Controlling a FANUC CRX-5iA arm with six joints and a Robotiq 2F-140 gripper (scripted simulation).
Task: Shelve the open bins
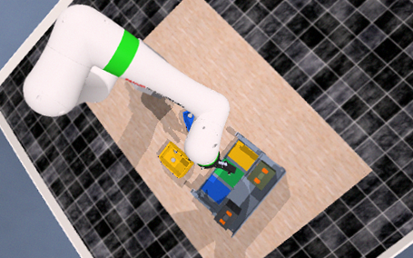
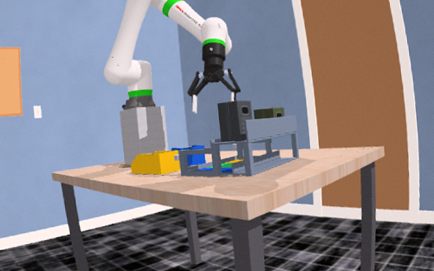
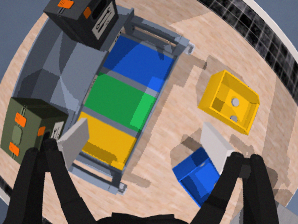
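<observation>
Now: hand 240 mm past the blue bin, 180 mm above it and 30 mm to the right of it. From my hand the other things lie so: yellow bin 180 mm to the right, 180 mm below, 160 mm behind; then dark box 200 mm ahead, 90 mm to the right, 50 mm below.
</observation>
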